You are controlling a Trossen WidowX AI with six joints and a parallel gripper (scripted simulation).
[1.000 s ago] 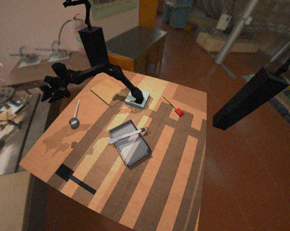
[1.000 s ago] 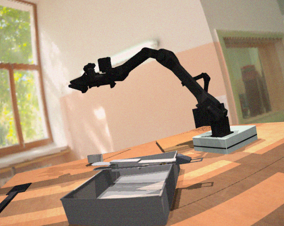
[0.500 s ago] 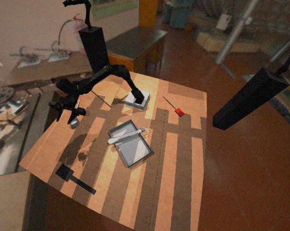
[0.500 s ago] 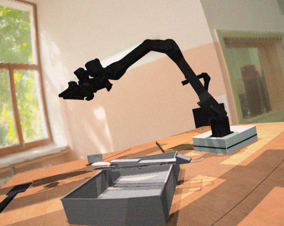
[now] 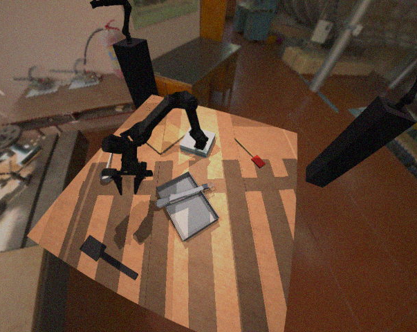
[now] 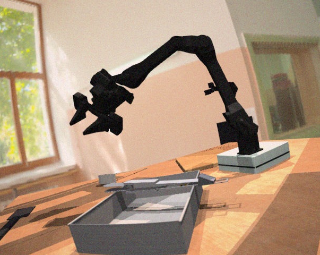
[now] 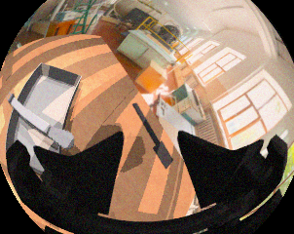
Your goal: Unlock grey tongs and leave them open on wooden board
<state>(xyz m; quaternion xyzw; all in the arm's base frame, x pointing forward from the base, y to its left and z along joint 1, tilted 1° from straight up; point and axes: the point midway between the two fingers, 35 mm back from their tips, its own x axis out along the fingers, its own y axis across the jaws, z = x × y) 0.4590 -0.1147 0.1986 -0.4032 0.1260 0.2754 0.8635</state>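
My gripper tip is 20 cm above the grey roasting tin, 18 cm to the right of it and 12 cm past it. Round my gripper tip: black spatula (27 cm ahead, 23 cm below, 6 cm to the right); wooden board (52 cm behind, 26 cm to the right, 23 cm below).
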